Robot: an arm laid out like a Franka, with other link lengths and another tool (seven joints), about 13 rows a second.
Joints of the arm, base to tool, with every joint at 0 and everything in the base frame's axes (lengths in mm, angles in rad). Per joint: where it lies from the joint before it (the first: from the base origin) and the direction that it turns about. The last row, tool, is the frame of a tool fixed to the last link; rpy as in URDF.
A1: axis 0 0 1 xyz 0.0 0.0 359.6
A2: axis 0 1 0 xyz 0.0 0.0 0.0
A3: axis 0 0 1 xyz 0.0 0.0 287.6
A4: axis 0 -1 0 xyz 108.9 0.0 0.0
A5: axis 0 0 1 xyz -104.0 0.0 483.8
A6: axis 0 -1 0 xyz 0.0 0.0 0.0
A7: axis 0 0 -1 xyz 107.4 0.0 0.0
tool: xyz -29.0 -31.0 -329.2 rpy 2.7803 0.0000 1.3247
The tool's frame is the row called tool.
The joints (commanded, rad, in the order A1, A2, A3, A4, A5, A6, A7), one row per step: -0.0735 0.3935 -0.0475 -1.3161 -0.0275 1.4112 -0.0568; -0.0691 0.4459 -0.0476 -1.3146 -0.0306 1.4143 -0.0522; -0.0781 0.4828 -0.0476 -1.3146 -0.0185 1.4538 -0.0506; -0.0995 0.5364 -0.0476 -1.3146 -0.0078 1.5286 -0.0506; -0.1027 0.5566 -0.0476 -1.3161 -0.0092 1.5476 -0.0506; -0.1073 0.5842 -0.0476 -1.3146 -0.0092 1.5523 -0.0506; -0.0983 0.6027 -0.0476 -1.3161 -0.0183 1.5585 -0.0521; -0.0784 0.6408 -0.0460 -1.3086 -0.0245 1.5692 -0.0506
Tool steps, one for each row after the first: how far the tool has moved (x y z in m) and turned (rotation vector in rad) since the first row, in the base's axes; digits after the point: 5 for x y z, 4 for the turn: -0.00309 0.00219 -0.03484 -0.0013 0.0480 0.0006; 0.00477 -0.00100 -0.06200 0.0085 0.0442 -0.0103; 0.01889 -0.01467 -0.10213 0.0146 0.0219 -0.0315; 0.02044 -0.01782 -0.11756 0.0129 0.0249 -0.0338; 0.01636 -0.02072 -0.13646 0.0146 0.0462 -0.0383; 0.01479 -0.01735 -0.14997 0.0073 0.0612 -0.0249; 0.01504 -0.00443 -0.17350 0.0021 0.0818 -0.0024
